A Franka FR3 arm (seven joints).
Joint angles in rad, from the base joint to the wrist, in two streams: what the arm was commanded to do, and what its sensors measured. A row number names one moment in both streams.
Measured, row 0:
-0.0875 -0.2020 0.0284 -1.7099 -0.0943 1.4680 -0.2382
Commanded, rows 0 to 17:
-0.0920 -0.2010 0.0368 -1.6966 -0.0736 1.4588 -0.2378
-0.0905 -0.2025 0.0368 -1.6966 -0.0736 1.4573 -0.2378
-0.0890 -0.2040 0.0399 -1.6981 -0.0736 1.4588 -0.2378
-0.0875 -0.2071 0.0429 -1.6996 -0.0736 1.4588 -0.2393
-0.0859 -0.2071 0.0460 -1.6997 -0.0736 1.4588 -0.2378
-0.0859 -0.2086 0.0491 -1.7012 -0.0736 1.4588 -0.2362
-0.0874 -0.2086 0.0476 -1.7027 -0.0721 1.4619 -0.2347
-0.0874 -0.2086 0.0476 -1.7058 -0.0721 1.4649 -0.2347
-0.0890 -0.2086 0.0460 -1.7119 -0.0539 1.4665 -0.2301
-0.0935 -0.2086 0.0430 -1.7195 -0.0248 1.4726 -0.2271
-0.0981 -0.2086 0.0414 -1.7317 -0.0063 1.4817 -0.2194
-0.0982 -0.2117 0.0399 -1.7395 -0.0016 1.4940 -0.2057
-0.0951 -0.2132 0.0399 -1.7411 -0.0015 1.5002 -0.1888
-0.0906 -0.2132 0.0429 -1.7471 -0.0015 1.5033 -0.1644
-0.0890 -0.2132 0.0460 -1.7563 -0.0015 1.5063 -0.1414
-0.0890 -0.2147 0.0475 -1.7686 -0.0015 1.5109 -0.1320
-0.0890 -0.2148 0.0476 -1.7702 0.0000 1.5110 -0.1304
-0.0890 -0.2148 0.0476 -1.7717 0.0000 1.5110 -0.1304
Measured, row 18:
-0.0867 -0.1996 0.0444 -1.7342 -0.0239 1.4812 -0.1600
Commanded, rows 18 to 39:
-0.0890 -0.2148 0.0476 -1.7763 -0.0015 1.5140 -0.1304
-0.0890 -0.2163 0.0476 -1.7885 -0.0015 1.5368 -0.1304
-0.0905 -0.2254 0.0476 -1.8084 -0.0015 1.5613 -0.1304
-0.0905 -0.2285 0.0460 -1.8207 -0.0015 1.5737 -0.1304
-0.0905 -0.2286 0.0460 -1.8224 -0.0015 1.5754 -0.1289
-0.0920 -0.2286 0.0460 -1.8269 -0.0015 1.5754 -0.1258
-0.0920 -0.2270 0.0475 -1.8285 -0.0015 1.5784 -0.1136
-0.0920 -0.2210 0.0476 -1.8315 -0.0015 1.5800 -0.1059
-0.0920 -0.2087 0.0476 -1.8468 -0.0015 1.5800 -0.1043
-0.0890 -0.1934 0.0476 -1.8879 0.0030 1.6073 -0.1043
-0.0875 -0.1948 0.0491 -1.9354 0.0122 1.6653 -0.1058
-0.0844 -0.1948 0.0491 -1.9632 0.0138 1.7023 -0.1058
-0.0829 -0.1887 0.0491 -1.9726 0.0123 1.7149 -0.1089
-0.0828 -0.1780 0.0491 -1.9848 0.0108 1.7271 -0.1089
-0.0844 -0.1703 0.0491 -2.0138 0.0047 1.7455 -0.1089
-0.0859 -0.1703 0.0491 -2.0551 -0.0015 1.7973 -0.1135
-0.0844 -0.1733 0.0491 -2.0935 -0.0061 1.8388 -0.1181
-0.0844 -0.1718 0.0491 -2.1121 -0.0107 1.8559 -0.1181
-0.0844 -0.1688 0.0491 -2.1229 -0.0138 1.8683 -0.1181
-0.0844 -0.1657 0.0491 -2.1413 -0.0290 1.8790 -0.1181
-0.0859 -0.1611 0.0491 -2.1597 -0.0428 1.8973 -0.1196
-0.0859 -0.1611 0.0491 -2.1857 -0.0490 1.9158 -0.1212
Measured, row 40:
-0.0860 -0.1443 0.0482 -2.1066 -0.0225 1.8521 -0.1213
